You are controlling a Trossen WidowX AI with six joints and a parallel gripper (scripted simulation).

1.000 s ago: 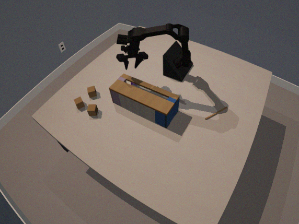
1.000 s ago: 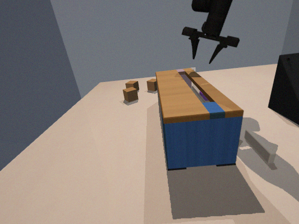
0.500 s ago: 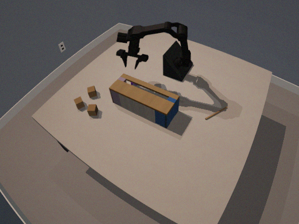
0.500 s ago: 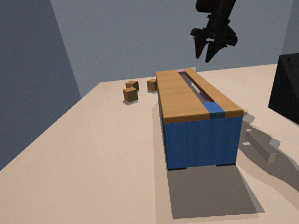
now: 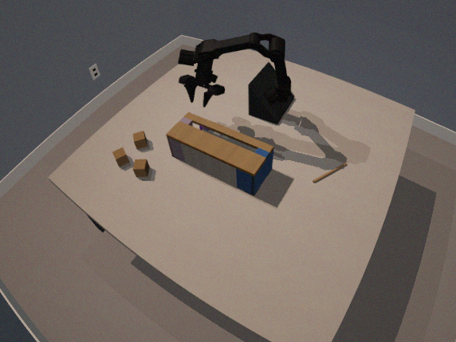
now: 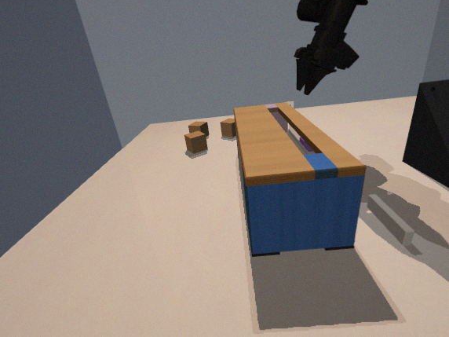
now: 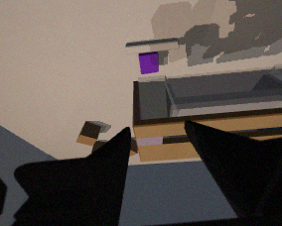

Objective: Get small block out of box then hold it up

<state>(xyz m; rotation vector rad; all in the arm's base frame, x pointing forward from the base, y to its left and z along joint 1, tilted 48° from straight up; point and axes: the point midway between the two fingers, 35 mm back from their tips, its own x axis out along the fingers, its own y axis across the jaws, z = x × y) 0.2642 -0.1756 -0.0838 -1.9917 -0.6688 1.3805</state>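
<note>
My gripper tip is 20 mm past the purple block and 140 mm above it. Also, from my gripper tip: thin wooden stick 90 mm behind, 560 mm to the left, 150 mm below; box 60 mm ahead, 160 mm to the left, 90 mm below.
</note>
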